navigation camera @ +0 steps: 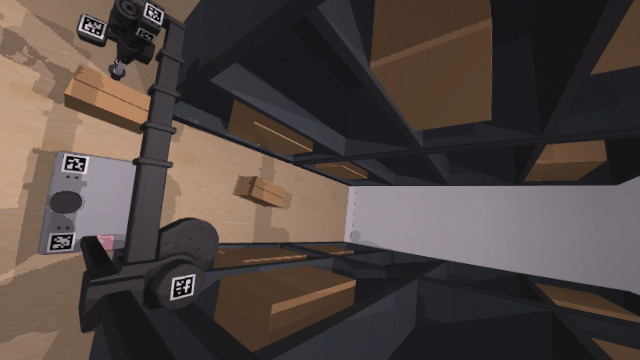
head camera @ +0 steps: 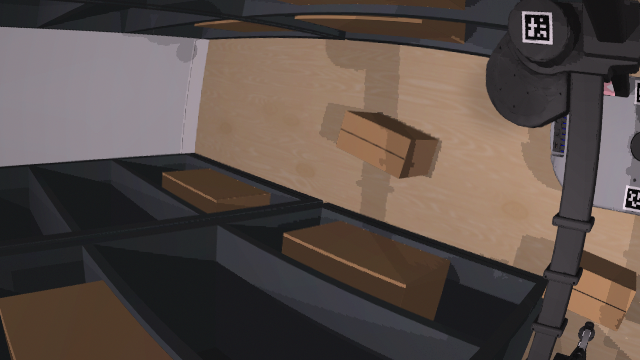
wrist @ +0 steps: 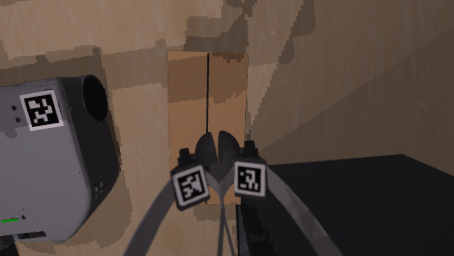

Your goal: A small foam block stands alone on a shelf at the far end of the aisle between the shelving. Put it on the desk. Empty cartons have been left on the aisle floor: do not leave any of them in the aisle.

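Seen in the pictures: gripper, fingertip midpoint: (navigation camera: 116, 73) (head camera: 587, 330) (wrist: 217, 150); robot's base, link origin: (navigation camera: 67, 200).
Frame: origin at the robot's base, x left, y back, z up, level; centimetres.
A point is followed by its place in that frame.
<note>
My gripper (head camera: 588, 327) @(x -41.0, y 4.5, z 36.1 cm) (navigation camera: 117, 71) @(x -41.0, y 4.5, z 36.1 cm) (wrist: 217, 150) @(x -41.0, y 4.5, z 36.1 cm) is shut, its two fingertips almost together with no object between them. It hangs above one end of a brown carton (head camera: 602, 295) @(x -38.5, y 3.4, z 18.0 cm) (navigation camera: 107, 97) @(x -38.3, y 4.7, z 18.1 cm) (wrist: 187, 115) @(x -36.8, y 4.2, z 18.0 cm), which lies on the floor beside my base, near the end of a shelving row. In the wrist view the fingertips cover part of this carton's lower half. A second carton (head camera: 375, 142) @(x -9.9, y 81.2, z 18.1 cm) (navigation camera: 270, 193) @(x -9.8, y 82.7, z 18.0 cm) lies on the aisle floor, between the shelving rows and nearer the far wall. The foam block and the desk do not show in these views.
Dark shelving (head camera: 435, 265) (navigation camera: 320, 165) with brown boxes stands on one side of the aisle, another row (navigation camera: 385, 320) @(x 28.8, y 66.2, z 99.1 cm) on the other. A pale wall (head camera: 95, 95) @(x 3.1, y 204.9, z 63.1 cm) (navigation camera: 475, 225) @(x 3.9, y 204.9, z 117.0 cm) closes the far end. My arm (head camera: 582, 150) @(x -1.9, y 10.4, z 72.1 cm) (navigation camera: 150, 200) @(x -3.7, y 10.5, z 72.1 cm) extends sideways past my grey base (head camera: 617, 160) @(x -4.4, y 6.5, z 16.0 cm) (navigation camera: 107, 200) @(x -1.2, y 9.9, z 16.0 cm) (wrist: 40, 170) @(x -9.5, y 10.2, z 16.0 cm).
</note>
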